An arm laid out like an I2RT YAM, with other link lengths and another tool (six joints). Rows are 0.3 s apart.
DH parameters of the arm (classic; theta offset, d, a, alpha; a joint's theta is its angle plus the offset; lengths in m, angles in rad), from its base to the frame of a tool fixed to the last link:
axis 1: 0 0.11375 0.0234 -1.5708
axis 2: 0 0 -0.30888 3.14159
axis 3: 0.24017 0 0.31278 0
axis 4: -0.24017 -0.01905 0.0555 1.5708
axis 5: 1.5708 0.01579 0 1.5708
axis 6: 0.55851 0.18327 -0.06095 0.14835
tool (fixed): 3.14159 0.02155 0 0
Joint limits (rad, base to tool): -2.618..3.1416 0..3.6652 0..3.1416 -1.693..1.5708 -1.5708..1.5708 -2.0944..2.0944
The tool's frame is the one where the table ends.
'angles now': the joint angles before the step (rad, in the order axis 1, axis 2, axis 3, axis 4, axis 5, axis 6). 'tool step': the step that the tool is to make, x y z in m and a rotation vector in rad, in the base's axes. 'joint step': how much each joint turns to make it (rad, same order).
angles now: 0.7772 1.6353 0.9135 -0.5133 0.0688 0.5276
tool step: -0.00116 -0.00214 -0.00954 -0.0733 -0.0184 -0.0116
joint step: 0.0373 0.0321 0.0182 -0.0284 0.0764 0.0267
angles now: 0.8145 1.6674 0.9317 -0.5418 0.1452 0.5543
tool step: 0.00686 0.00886 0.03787 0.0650 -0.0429 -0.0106
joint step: 0.0000 -0.0639 0.0327 -0.0219 -0.0092 0.0145
